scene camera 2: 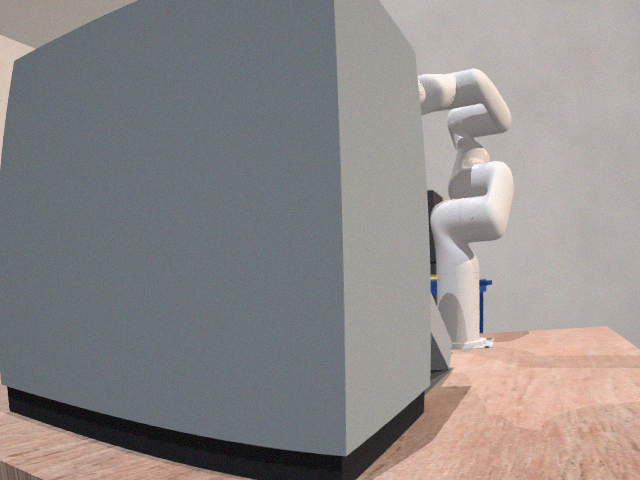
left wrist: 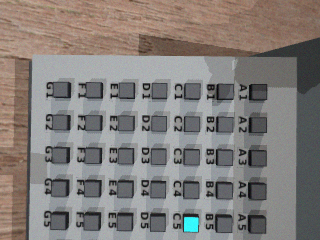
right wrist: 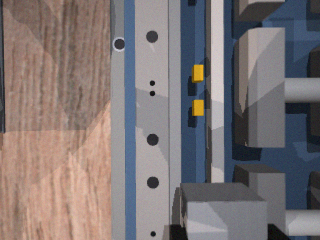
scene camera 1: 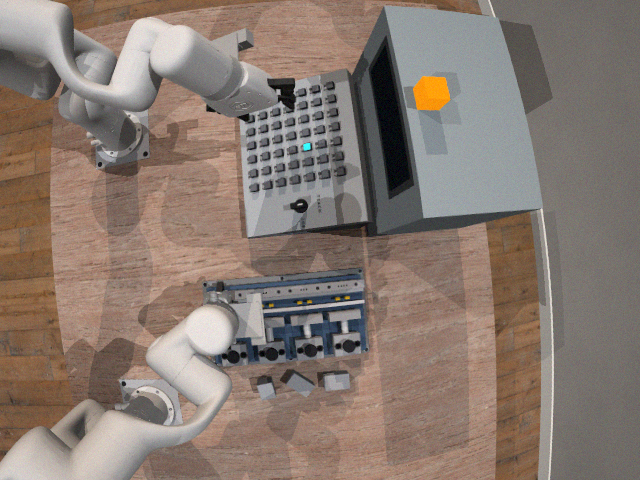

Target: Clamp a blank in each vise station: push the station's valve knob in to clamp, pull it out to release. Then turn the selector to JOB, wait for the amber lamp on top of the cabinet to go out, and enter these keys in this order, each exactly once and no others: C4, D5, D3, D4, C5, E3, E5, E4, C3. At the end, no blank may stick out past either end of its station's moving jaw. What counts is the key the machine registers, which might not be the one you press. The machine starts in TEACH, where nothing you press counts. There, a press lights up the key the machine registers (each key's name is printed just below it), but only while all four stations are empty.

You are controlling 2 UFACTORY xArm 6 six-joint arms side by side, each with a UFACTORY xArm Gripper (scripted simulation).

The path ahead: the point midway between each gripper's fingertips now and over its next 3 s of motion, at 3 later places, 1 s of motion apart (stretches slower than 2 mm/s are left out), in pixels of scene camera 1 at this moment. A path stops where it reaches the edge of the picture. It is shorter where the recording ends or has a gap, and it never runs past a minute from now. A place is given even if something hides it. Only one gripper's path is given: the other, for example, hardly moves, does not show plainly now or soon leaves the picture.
My left gripper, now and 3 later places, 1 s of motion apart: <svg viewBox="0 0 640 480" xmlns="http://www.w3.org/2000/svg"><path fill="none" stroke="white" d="M269 108L282 195L292 204L298 205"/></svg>
